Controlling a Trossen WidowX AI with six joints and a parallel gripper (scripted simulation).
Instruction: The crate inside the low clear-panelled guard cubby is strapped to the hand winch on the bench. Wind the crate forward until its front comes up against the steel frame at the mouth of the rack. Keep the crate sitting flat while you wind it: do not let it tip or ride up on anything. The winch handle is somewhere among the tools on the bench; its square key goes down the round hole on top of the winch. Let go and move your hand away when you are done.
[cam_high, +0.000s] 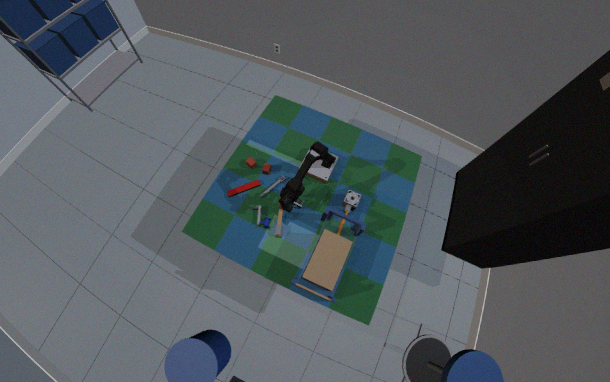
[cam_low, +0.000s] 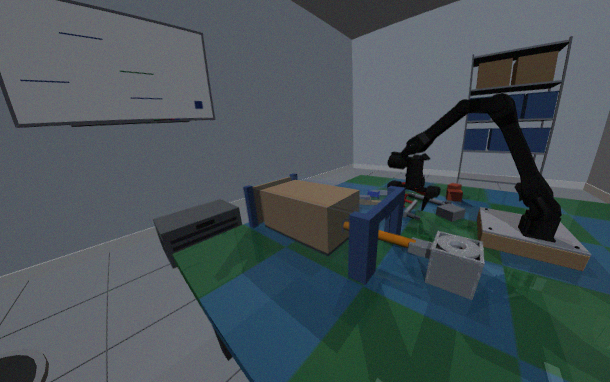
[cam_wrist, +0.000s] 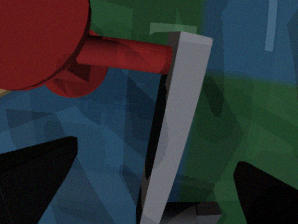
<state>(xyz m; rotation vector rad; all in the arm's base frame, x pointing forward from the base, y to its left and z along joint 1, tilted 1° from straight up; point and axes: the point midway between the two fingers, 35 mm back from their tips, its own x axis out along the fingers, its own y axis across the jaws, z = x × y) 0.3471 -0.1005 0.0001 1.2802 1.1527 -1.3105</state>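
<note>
Right now my gripper tip is 1 cm to the left of the grey crank arm and 1 cm short of it. From my gripper tip the other things lie so: grey block (14 cm behind, 4 cm to the right); then red knob (5 cm to the right, 3 cm ahead, 1 cm above); then wooden-handled brush (17 cm ahead, 2 cm to the right).
</note>
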